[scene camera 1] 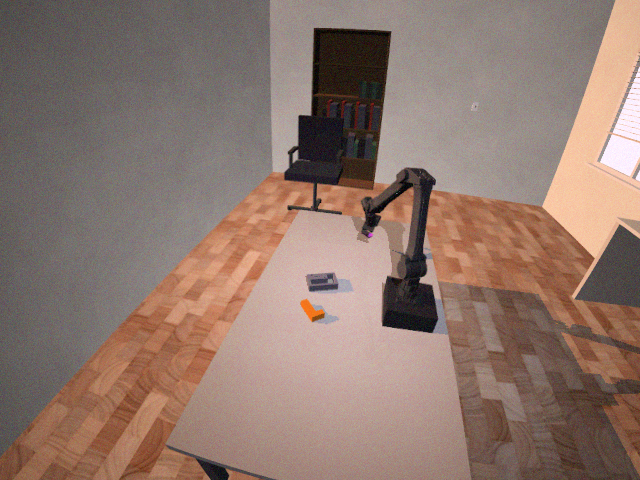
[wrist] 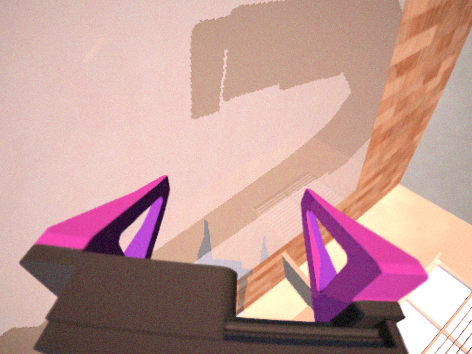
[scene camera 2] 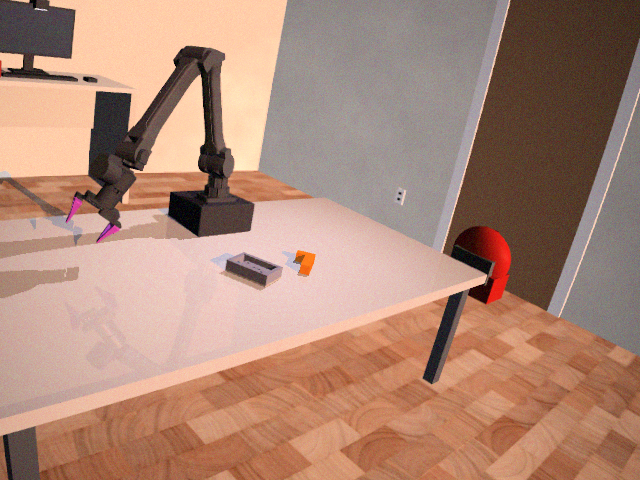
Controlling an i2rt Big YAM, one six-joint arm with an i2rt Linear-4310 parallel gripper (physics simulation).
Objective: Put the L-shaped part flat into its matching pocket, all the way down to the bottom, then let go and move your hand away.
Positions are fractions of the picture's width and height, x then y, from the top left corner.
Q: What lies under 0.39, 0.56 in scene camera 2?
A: A grey pocket block.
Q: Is the gripper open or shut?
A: Open.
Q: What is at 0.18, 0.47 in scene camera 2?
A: The gripper.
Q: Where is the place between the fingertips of the gripper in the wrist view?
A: At 0.50, 0.53
